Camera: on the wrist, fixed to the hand. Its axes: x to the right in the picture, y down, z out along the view.
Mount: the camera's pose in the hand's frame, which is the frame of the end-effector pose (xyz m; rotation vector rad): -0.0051 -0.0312 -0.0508 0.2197 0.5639 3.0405
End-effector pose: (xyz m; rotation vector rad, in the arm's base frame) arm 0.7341 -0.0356 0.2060 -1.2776 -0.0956 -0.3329
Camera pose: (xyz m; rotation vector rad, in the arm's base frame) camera 0.7143 -0.0906 0.2186 0.0780 1.9747 1.8428
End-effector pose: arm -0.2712 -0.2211 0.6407 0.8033 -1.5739 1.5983
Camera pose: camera -0.2388 -0.1717 0.6504 1.6399 0.5007 -1.1456
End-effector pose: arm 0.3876 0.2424 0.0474 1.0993 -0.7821 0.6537
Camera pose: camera 0.4207 0.2798 0.0144 0.9281 0.9356 -2.2906
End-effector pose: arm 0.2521 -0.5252 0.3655 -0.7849 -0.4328 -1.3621
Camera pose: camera 0.2127 -0.5585 0.3351 -0.0846 0.9491 1.3739
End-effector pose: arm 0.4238 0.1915 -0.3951 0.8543 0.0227 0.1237
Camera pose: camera 0.4183 0.2088 -0.4521 -0.2189 0.7105 -2.9053
